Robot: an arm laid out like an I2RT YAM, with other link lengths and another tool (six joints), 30 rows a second.
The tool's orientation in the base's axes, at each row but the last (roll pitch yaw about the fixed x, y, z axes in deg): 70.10 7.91 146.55; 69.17 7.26 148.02; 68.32 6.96 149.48; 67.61 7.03 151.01; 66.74 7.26 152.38; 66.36 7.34 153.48; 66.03 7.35 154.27; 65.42 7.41 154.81; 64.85 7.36 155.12; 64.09 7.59 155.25; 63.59 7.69 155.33; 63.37 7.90 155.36; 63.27 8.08 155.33
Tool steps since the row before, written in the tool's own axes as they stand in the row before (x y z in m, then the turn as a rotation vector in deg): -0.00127 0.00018 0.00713 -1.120 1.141 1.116; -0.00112 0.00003 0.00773 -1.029 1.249 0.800; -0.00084 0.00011 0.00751 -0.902 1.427 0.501; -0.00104 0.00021 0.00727 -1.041 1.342 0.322; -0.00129 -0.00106 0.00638 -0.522 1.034 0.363; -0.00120 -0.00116 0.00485 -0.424 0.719 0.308; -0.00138 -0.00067 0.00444 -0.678 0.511 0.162; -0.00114 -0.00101 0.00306 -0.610 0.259 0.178; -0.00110 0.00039 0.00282 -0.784 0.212 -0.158; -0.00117 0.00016 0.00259 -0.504 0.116 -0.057; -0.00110 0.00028 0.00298 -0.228 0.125 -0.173; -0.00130 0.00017 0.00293 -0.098 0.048 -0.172; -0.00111 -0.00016 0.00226 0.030 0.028 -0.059
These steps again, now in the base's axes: 0.00441 0.00505 0.00275 1.123 0.050 1.593; 0.00447 0.00572 0.00290 0.871 -0.186 1.570; 0.00394 0.00573 0.00296 0.582 -0.415 1.609; 0.00380 0.00549 0.00307 0.654 -0.607 1.481; 0.00387 0.00506 0.00170 0.302 -0.242 1.151; 0.00316 0.00391 0.00103 0.284 -0.149 0.830; 0.00298 0.00337 0.00136 0.519 -0.316 0.615; 0.00234 0.00244 0.00050 0.534 -0.191 0.386; 0.00181 0.00179 0.00168 0.593 -0.532 0.224; 0.00185 0.00164 0.00142 0.401 -0.297 0.145; 0.00186 0.00195 0.00171 0.113 -0.284 0.065; 0.00205 0.00186 0.00163 0.019 -0.202 -0.020; 0.00176 0.00149 0.00102 -0.054 -0.047 -0.006
